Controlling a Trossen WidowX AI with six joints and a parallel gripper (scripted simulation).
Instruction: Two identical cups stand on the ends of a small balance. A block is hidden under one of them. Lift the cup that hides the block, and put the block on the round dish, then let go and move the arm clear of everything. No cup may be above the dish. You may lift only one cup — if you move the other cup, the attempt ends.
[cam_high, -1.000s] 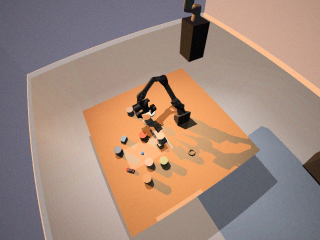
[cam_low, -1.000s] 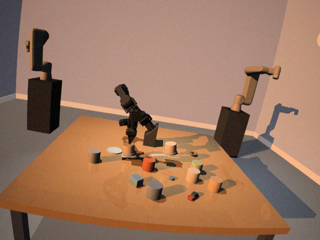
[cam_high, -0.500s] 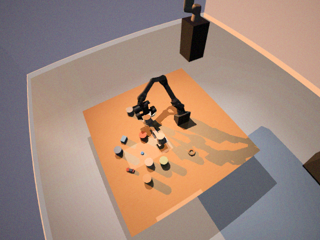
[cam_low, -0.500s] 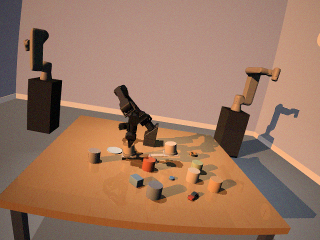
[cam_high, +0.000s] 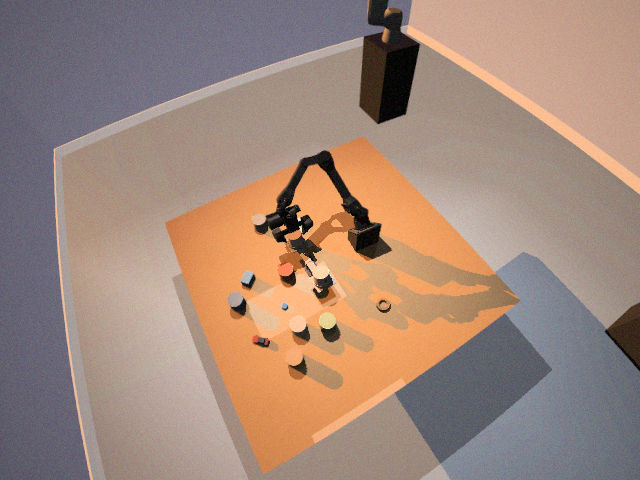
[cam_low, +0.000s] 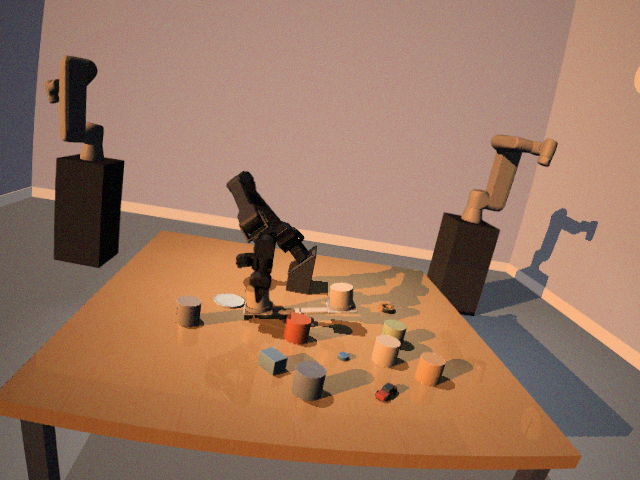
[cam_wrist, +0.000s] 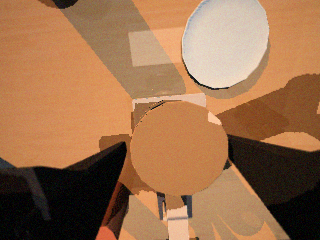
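Now: the pale green block 2 cm below my gripper tip. The rest, counted from my gripper tip: small balance (14 cm to the left, 3 cm below); then round dish (7 cm behind, 9 cm to the right, 6 cm below); then red cylinder (11 cm ahead, 11 cm to the left, 3 cm below).
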